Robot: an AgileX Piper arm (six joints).
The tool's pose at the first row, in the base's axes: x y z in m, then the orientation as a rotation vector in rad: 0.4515, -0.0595, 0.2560, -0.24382, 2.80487, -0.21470
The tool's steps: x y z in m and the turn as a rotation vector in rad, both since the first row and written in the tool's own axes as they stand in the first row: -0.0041, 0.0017, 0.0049, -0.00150, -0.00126, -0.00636; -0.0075, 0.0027, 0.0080, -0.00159, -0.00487, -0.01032; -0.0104, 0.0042, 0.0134, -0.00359, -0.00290, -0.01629; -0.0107, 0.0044, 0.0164, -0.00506, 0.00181, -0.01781; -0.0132, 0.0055, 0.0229, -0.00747, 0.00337, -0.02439; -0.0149, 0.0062, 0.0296, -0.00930, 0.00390, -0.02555; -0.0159, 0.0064, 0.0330, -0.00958, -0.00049, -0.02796; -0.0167, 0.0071, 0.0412, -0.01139, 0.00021, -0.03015; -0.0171, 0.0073, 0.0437, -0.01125, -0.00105, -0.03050; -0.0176, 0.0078, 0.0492, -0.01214, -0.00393, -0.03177
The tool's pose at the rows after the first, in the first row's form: 0.4567, -0.0577, 0.2523, -0.25317, 2.80347, -0.21384; 0.4607, -0.0564, 0.2503, -0.25889, 2.79963, -0.21398; 0.4650, -0.0550, 0.2458, -0.26768, 2.80150, -0.21291; 0.4662, -0.0551, 0.2430, -0.27000, 2.80630, -0.21206; 0.4705, -0.0544, 0.2375, -0.27978, 2.80775, -0.21048; 0.4741, -0.0542, 0.2316, -0.28183, 2.80849, -0.20828; 0.4761, -0.0542, 0.2286, -0.28542, 2.80399, -0.20765; 0.4794, -0.0543, 0.2211, -0.28890, 2.80481, -0.20575; 0.4806, -0.0544, 0.2188, -0.28940, 2.80351, -0.20580; 0.4828, -0.0545, 0.2137, -0.29148, 2.80070, -0.20433
